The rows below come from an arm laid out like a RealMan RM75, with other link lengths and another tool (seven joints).
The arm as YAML. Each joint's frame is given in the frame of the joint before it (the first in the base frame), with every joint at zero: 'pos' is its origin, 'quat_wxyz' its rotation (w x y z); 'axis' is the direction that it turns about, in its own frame. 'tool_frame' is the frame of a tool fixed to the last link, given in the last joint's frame.
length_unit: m
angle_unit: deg
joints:
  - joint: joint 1
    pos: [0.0, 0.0, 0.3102]
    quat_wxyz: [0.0, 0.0, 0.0, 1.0]
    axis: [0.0, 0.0, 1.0]
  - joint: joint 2
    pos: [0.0, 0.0, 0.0]
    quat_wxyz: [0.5, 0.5, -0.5, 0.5]
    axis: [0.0, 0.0, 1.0]
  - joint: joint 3
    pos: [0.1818, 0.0, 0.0]
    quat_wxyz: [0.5, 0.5, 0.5, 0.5]
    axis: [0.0, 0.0, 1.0]
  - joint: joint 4
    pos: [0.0, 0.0, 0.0]
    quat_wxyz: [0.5, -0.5, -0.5, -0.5]
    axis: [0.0, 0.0, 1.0]
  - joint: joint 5
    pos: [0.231, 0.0, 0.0]
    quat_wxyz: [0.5, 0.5, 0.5, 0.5]
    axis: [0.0, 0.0, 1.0]
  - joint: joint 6
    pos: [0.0, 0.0, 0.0]
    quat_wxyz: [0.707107, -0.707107, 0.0, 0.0]
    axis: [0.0, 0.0, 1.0]
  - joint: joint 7
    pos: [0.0, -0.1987, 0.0]
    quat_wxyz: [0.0, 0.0, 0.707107, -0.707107]
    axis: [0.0, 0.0, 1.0]
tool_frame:
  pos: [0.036, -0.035, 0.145]
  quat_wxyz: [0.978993, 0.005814, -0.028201, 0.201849]
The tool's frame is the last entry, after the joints.
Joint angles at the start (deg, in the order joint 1, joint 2, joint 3, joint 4, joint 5, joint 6, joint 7):
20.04, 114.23, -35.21, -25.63, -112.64, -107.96, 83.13
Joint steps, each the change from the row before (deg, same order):
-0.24, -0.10, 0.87, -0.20, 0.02, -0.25, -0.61
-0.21, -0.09, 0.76, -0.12, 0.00, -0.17, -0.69
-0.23, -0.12, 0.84, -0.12, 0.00, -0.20, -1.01
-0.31, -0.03, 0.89, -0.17, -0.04, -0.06, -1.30
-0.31, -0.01, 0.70, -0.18, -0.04, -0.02, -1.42
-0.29, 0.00, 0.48, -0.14, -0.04, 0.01, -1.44
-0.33, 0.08, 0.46, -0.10, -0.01, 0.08, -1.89
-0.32, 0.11, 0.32, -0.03, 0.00, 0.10, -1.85
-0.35, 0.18, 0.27, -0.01, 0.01, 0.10, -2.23
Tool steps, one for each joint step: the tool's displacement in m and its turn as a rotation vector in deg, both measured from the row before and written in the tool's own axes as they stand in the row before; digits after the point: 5 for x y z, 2 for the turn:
0.00326, -0.00011, -0.00345, -0.21, 0.86, -0.75
0.00262, 0.00017, -0.00291, -0.23, 0.75, -0.76
0.00269, 0.00014, -0.00330, -0.28, 0.82, -1.09
0.00239, 0.00101, -0.00313, -0.46, 0.90, -1.31
0.00138, 0.00110, -0.00262, -0.48, 0.72, -1.40
0.00029, 0.00102, -0.00199, -0.44, 0.50, -1.37
-0.00029, 0.00108, -0.00160, -0.48, 0.56, -1.72
-0.00101, 0.00087, -0.00105, -0.41, 0.45, -1.60
-0.00177, 0.00049, -0.00067, -0.38, 0.44, -1.91

